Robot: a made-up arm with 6 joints. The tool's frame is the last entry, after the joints. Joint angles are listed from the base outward.
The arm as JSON. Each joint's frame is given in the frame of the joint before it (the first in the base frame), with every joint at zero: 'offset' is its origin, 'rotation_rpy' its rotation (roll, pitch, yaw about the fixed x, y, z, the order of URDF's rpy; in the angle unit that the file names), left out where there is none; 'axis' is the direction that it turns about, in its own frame. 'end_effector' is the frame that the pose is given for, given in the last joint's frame.
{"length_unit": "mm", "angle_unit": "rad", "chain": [
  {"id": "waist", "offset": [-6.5, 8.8, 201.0], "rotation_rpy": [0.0, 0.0, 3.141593], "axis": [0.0, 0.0, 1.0]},
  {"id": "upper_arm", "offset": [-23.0, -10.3, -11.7], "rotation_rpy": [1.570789, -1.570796, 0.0], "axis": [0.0, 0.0, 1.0]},
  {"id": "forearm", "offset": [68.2, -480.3, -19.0], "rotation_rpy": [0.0, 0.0, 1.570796], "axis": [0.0, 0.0, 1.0]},
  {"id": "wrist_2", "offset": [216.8, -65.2, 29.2], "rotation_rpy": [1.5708, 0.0, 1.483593], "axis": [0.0, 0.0, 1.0]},
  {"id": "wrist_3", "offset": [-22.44, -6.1, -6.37], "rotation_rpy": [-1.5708, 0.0, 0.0], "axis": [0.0, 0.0, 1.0]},
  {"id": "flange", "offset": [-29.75, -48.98, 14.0], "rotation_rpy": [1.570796, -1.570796, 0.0], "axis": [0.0, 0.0, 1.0]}
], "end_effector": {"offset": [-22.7, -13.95, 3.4], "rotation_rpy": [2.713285, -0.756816, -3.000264]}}
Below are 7 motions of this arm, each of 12 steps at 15 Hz.
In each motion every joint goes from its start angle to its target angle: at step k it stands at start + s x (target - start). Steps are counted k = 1, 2, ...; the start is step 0. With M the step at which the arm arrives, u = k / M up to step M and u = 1 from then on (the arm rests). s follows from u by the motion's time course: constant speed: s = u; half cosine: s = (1 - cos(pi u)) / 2; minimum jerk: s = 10 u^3 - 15 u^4 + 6 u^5.
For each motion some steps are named. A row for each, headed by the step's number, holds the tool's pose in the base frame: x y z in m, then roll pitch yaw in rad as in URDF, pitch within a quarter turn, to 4 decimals.
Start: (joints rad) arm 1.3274 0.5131 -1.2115 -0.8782 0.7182 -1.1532
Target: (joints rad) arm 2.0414 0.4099 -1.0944 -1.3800 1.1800 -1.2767
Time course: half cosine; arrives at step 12
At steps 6, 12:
6: -0.0027 -0.2099 0.7065 -0.7944 -0.9480 1.1112
12: 0.0883 -0.2006 0.6783 -0.9995 -0.8805 1.2895

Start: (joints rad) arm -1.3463 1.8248 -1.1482 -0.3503 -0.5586 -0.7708
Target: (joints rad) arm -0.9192 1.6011 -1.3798 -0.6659 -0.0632 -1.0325
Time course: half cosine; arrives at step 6
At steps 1, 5, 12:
1: 0.1444 -0.4438 0.6189 0.3275 -0.5844 -1.6574
5: 0.2615 -0.2799 0.7321 -0.3488 -0.7249 -0.9477
12: 0.2654 -0.2653 0.7400 -0.4043 -0.7295 -0.8976

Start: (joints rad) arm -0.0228 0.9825 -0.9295 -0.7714 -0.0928 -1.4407
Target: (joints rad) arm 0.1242 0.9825 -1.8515 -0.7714 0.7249 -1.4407
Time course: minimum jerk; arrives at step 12
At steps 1, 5, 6, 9, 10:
1: 0.0668 0.0752 0.7445 -1.1709 -0.7800 0.5570
5: 0.0307 0.0673 0.8132 -1.2017 -0.8979 0.4391
6: 0.0078 0.0614 0.8402 -1.1758 -0.9587 0.3612
9: -0.0664 0.0386 0.8935 -0.9316 -1.1068 0.0327
10: -0.0807 0.0335 0.8997 -0.8570 -1.1258 -0.0487

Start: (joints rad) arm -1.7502 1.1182 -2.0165 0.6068 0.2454 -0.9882
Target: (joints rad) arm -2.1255 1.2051 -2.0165 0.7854 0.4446 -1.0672
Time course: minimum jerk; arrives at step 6
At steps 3, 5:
3: -0.0258 0.0142 0.9237 1.4521 -0.6916 -2.7216
5: -0.0415 -0.0148 0.9213 1.3428 -0.6344 -2.7456

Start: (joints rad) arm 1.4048 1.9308 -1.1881 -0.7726 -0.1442 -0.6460
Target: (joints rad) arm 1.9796 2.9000 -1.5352 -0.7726 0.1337 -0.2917
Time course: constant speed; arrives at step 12
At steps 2, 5, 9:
2: -0.0132 0.5933 0.4629 -0.1132 -0.0798 1.2932
5: -0.0972 0.6476 0.3365 -0.1406 0.1290 1.3403
9: -0.2211 0.6533 0.1491 -0.2403 0.3831 1.3699

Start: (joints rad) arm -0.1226 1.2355 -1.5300 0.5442 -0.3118 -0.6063
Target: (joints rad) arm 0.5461 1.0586 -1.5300 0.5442 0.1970 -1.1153
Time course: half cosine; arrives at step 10
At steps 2, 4, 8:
2: 0.1135 -0.0287 0.8503 1.6815 -0.3383 -1.0973
4: 0.0939 -0.0091 0.8546 1.5361 -0.4099 -0.8875
8: 0.0429 0.0097 0.8598 1.1851 -0.5788 -0.3500

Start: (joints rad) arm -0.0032 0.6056 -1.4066 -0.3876 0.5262 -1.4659
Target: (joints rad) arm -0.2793 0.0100 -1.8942 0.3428 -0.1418 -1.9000
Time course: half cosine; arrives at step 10
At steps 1, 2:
1: -0.2391 0.0390 0.7936 -0.4536 -1.2407 -0.1848
2: -0.2771 0.0444 0.7866 -0.4139 -1.3574 -0.2055

